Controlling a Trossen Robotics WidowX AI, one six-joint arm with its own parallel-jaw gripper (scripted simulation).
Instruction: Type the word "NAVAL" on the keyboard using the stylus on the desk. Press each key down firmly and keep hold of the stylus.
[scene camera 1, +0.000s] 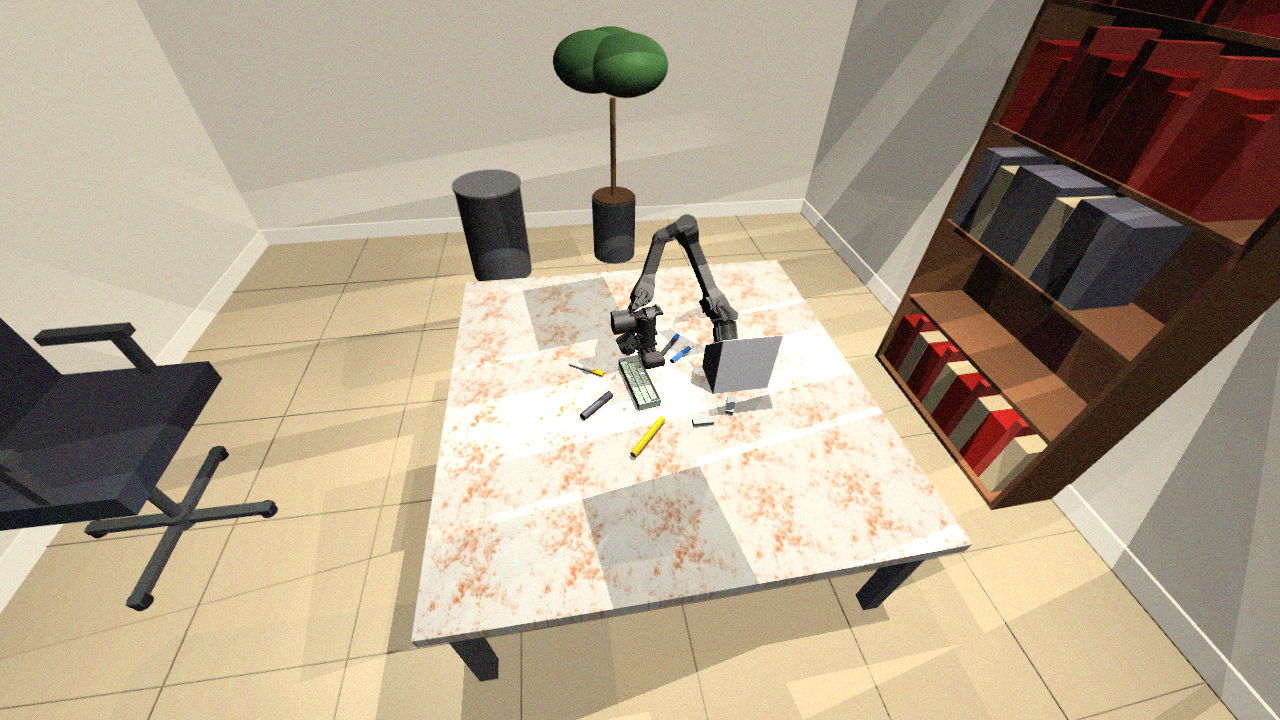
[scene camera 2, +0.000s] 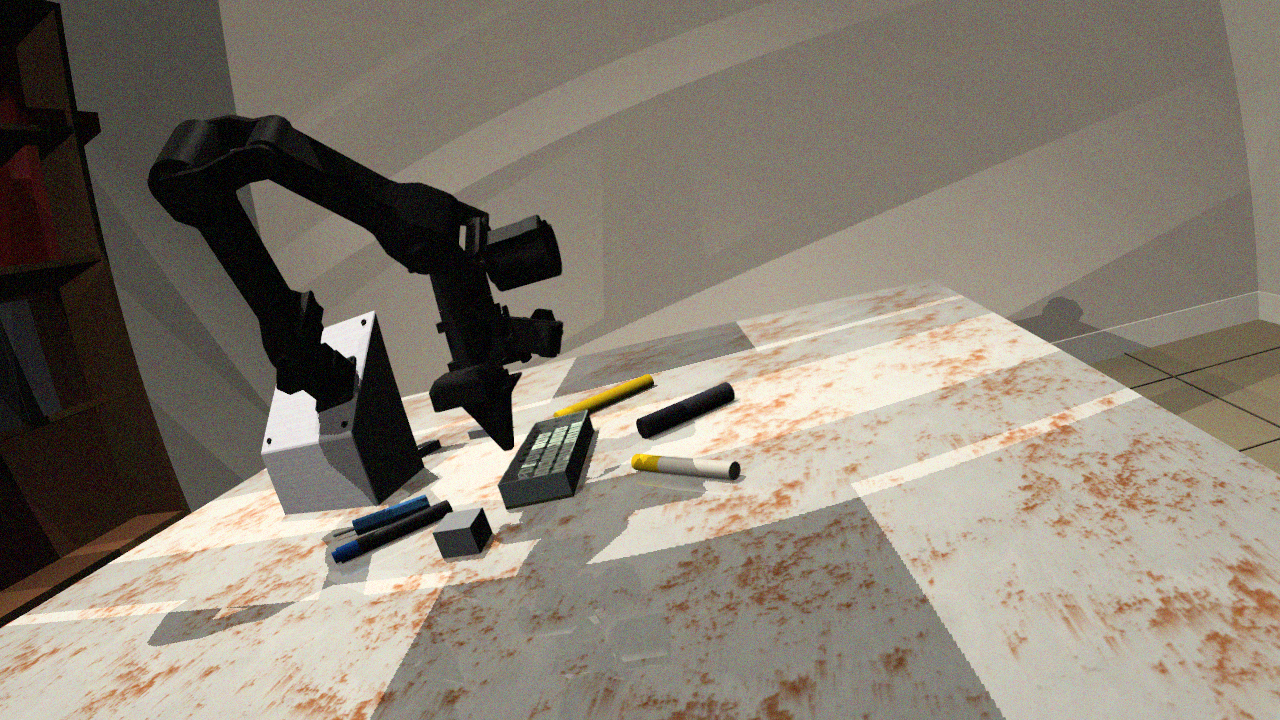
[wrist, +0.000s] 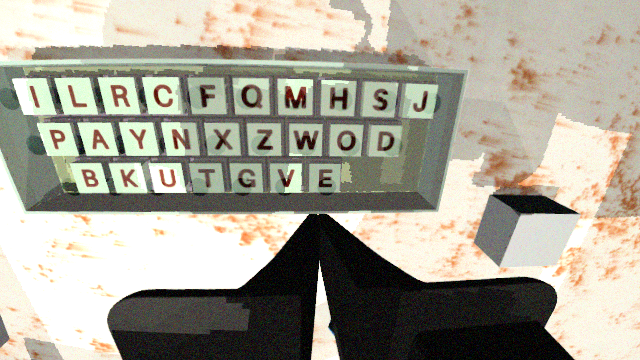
Observation:
The gripper (scene camera 2: 509, 449) is shut and holds nothing. Further things: a grey cube (scene camera 2: 462, 533), a blue stylus (scene camera 2: 362, 525) and a yellow marker (scene camera 2: 598, 402).
The grey cube shows as well in the wrist view (wrist: 516, 230). The gripper shows as well in scene camera 1 (scene camera 1: 644, 364) and in the wrist view (wrist: 317, 223). The wrist view misses the yellow marker: it is out of frame.

